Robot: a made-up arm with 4 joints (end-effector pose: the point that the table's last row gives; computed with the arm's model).
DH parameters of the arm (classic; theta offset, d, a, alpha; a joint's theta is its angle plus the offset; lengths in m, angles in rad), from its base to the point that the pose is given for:
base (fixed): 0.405 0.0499 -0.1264 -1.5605
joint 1: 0 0.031 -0.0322 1.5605
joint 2: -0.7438 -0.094 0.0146 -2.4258
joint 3: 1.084 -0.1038 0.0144 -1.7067
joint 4: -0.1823 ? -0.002 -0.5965
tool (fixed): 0.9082 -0.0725 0 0
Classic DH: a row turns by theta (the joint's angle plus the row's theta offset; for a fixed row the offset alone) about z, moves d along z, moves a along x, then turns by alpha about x.
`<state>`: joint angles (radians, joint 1 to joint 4).
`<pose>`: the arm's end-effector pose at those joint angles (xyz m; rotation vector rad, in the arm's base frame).
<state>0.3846 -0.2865 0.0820 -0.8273</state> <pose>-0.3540 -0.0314 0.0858 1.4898 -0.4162 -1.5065</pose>
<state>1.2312 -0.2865 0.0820 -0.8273</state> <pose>-0.2639 0.0055 0.2324 0.5733 -0.1716 -1.7678</pose>
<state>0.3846 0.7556 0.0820 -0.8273</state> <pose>-0.2620 -0.2013 0.0789 1.4864 0.6342 -0.9038</pose>
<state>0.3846 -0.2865 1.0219 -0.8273</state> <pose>-0.2299 0.0630 0.1394 1.0697 -0.8282 -2.4400</pose>
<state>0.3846 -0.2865 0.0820 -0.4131</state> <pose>-0.3575 -0.0355 0.0700 1.1080 -0.5711 -1.3405</pose>
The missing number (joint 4, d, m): 0.2397
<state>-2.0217 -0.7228 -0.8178 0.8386</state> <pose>0.0939 0.0479 -0.0974 -1.0037 2.4442 0.6660</pose>
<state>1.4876 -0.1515 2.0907 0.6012</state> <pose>-0.0626 0.0694 0.0342 -2.1645 0.0154 -1.6809</pose>
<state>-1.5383 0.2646 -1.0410 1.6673</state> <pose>0.0649 -0.1794 -0.0334 -0.0140 2.6390 -0.2447</pose>
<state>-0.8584 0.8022 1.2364 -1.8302</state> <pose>-0.2815 -0.0857 0.0199 -2.6941 -0.7843 1.1300</pose>
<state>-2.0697 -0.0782 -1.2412 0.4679</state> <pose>0.1131 -0.1146 0.0042 -0.6532 2.4026 -0.8752</pose>
